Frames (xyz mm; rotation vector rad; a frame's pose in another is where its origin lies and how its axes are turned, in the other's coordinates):
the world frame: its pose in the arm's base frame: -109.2 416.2 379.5 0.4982 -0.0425 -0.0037
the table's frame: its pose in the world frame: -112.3 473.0 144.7 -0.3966 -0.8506 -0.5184
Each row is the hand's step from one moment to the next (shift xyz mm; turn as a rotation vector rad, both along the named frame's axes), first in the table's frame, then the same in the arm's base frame.
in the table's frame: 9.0 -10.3 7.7 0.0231 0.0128 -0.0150
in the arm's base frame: -6.1 -12.0 8.0 0.0288 -0.0074 0.0060
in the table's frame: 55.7 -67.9 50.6 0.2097 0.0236 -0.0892
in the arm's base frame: -42.3 -77.1 50.4 0.1786 -0.1291 0.0626
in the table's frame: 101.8 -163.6 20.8 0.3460 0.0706 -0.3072
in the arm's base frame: -54.8 -184.0 26.4 0.4140 -0.2183 -0.0078
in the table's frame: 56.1 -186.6 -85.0 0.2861 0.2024 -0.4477
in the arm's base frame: -24.9 -192.4 -87.0 0.5477 -0.1064 -0.1093
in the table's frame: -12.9 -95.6 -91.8 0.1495 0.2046 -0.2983
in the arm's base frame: -3.9 -81.4 -105.3 0.3839 0.0077 -0.0761
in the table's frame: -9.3 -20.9 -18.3 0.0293 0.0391 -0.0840
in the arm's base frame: -5.3 -13.4 -25.5 0.0908 -0.0039 -0.0344
